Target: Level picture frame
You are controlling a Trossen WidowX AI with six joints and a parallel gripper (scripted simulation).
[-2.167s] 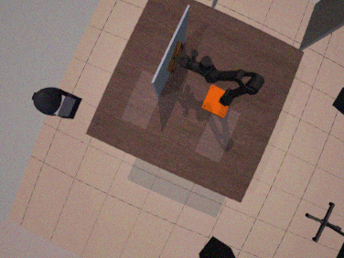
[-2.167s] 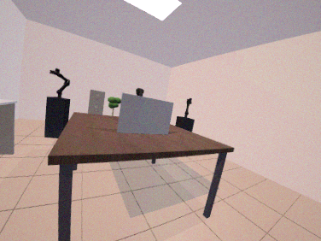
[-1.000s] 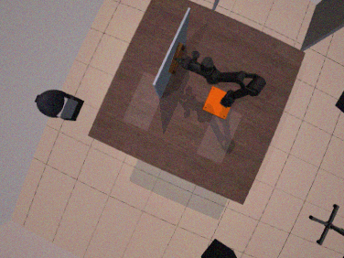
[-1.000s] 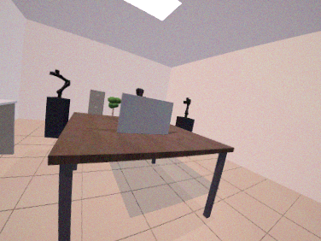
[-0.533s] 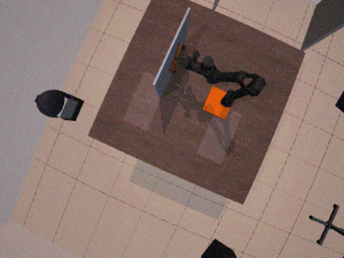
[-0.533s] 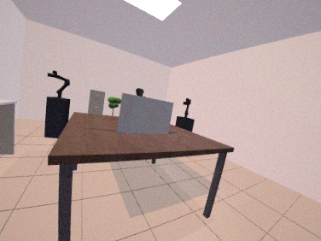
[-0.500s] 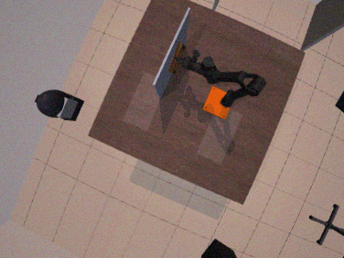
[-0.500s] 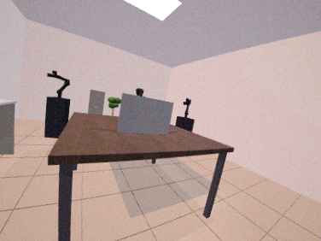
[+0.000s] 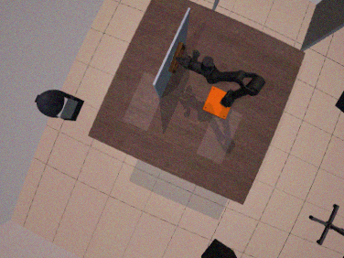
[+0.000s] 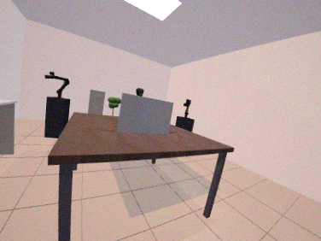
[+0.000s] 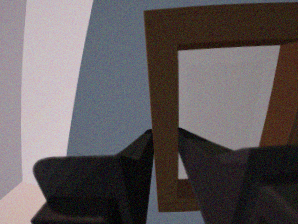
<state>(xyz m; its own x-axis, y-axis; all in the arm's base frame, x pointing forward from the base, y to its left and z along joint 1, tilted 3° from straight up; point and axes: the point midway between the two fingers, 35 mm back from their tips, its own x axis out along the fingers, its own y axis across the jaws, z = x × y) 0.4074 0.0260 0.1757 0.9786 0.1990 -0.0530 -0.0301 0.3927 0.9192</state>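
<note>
Now: the brown picture frame 50 mm below my gripper tip, 20 mm to the right of it and 10 mm ahead of it. The rest, counted from my gripper tip: wall panel 60 mm below, 20 mm ahead, 10 mm to the right.
</note>
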